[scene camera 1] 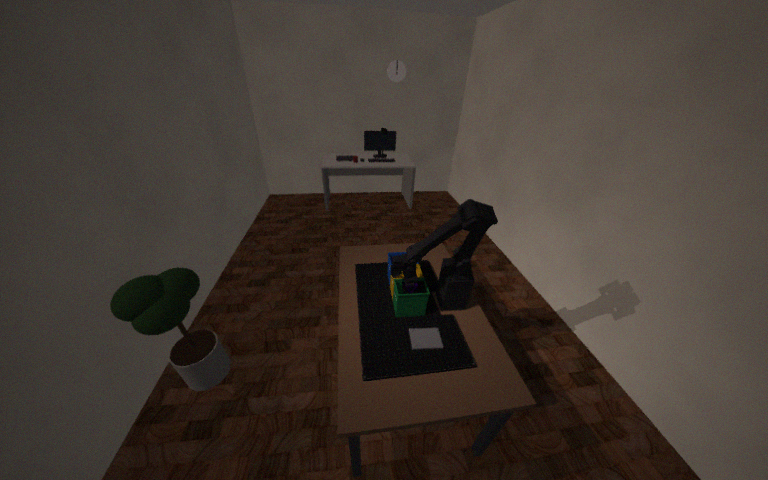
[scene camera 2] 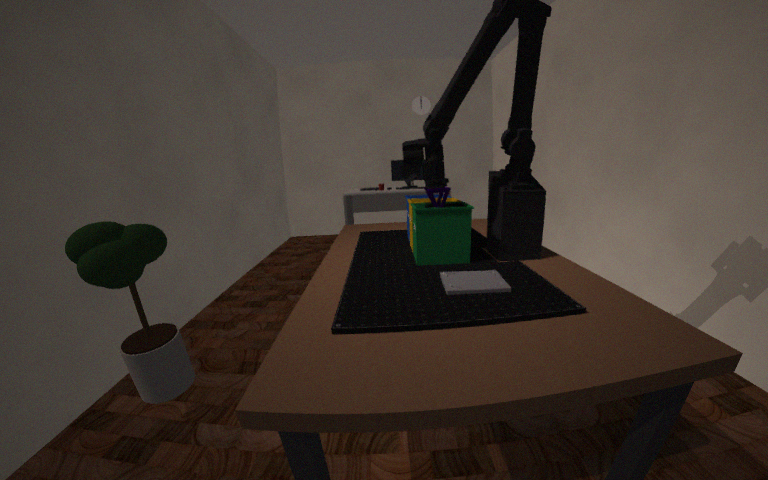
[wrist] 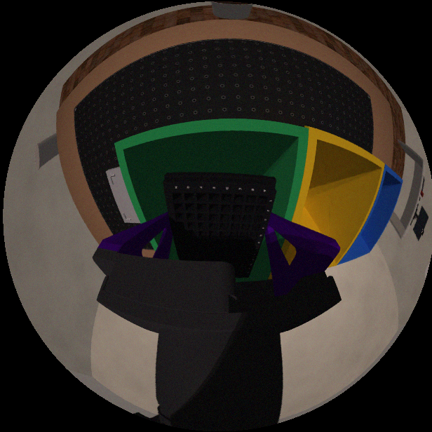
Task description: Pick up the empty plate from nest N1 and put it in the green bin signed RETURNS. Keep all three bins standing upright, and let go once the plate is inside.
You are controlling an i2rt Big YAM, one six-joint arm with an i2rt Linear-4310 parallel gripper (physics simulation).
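Frame: origin at the arm's base, x back, y right, z up, level; metres.
Where they show: gripper, fingertip midpoint: (scene camera 1: pixel 409 288); arm's base, origin of the base link: (scene camera 1: pixel 458 270) (scene camera 2: pixel 515 180).
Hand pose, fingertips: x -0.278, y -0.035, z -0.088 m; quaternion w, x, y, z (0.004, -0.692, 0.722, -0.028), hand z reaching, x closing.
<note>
Things, the pixels of their top centre, and the offset from my fingertips. Level surfaces: height alone.
- green bin, middle of its top: (scene camera 2: pixel 440 204) (scene camera 1: pixel 411 286) dz +0.018, dx +0.007, dy -0.004 m
- pale nest, middle of its top: (scene camera 2: pixel 473 278) (scene camera 1: pixel 425 337) dz -0.147, dx +0.060, dy -0.220 m
- black perforated mat, its level: dz -0.162 m
- wooden table, its level: dz -0.175 m
A black plate (wrist: pixel 220 200) with a grid of wells is gripped between the purple fingers of my gripper (scene camera 1: pixel 411 284) (scene camera 2: pixel 438 202) (wrist: pixel 218 216). It is over the opening of the green bin (scene camera 1: pixel 411 305) (scene camera 2: pixel 442 236) (wrist: pixel 210 127), about level with the rim in the second scene view; how far it reaches inside is hard to tell. The green bin stands upright, and its sign does not show legibly. The yellow bin (wrist: pixel 345 190) and the blue bin (wrist: pixel 375 215) stand upright in a row beside it. The pale nest (scene camera 1: pixel 425 338) (scene camera 2: pixel 474 283) (wrist: pixel 122 195) holds no plate; its label is not legible.
The bins and nest stand on a black perforated mat (scene camera 1: pixel 390 356) (scene camera 2: pixel 385 305) (wrist: pixel 225 75) on the wooden table (scene camera 1: pixel 396 404) (scene camera 2: pixel 481 362). The arm's base (scene camera 1: pixel 455 285) (scene camera 2: pixel 515 223) stands close to the right of the bins. The yellow bin adjoins the green bin's far side.
</note>
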